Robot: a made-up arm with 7 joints.
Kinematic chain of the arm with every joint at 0, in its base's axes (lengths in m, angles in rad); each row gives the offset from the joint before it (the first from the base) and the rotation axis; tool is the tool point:
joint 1: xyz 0 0 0 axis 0 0.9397 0.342
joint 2: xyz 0 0 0 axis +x
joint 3: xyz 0 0 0 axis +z
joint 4: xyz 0.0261 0 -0.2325 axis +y
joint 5: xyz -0.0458 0 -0.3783 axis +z
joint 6: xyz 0 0 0 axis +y
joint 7: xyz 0 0 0 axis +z
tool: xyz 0 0 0
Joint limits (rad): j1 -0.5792..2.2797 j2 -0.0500..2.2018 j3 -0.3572..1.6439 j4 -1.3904..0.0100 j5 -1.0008..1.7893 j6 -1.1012..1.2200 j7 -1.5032..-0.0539
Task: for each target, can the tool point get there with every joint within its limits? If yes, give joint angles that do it. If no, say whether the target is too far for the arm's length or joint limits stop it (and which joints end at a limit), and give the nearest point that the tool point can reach.
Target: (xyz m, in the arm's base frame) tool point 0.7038 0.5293 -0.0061
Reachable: no: too far | nearest point 0.4449 0.3806 -0.0333 | short by 0.300 m
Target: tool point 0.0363 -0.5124 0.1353
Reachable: no: joint limits stop it (at a limit: joint 1, joint 2, joint 4) | nearest point -0.4121 -0.3663 0.2627 | short by 0.489 m
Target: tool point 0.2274 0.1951 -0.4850
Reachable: yes | joints 0.1930 0.4712 -0.1226 -1.0256 -0.5460 -0.7353 -1.2639
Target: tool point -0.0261 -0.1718 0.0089
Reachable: no: joint limits stop it (at a limit: joint 1, joint 2, joint 3, joint 4) | nearest point -0.4393 -0.2084 -0.1872 | short by 0.459 m
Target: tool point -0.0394 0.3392 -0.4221
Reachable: yes | joints 0.8773 0.8423 -0.0430 -1.2423 -0.3997 0.5390 -0.4582
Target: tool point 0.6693 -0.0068 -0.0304
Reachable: no: too far | nearest point 0.5153 0.0117 -0.0759 | short by 0.162 m
